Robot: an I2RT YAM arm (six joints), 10 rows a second.
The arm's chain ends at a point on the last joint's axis. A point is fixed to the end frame.
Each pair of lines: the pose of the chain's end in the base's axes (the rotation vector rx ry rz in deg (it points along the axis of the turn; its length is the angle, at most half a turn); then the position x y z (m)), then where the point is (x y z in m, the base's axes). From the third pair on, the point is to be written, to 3 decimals.
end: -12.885 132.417 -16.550 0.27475 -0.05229 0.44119
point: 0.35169 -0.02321 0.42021
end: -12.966 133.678 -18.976 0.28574 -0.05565 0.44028
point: 0.36262 -0.02846 0.41669
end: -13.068 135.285 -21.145 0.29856 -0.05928 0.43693
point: 0.375 -0.034 0.410
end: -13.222 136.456 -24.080 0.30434 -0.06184 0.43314
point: 0.381 -0.039 0.404
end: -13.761 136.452 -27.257 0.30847 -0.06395 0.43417
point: 0.385 -0.043 0.404
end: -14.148 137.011 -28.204 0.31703 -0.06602 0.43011
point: 0.393 -0.046 0.398
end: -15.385 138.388 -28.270 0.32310 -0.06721 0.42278
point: 0.398 -0.046 0.389
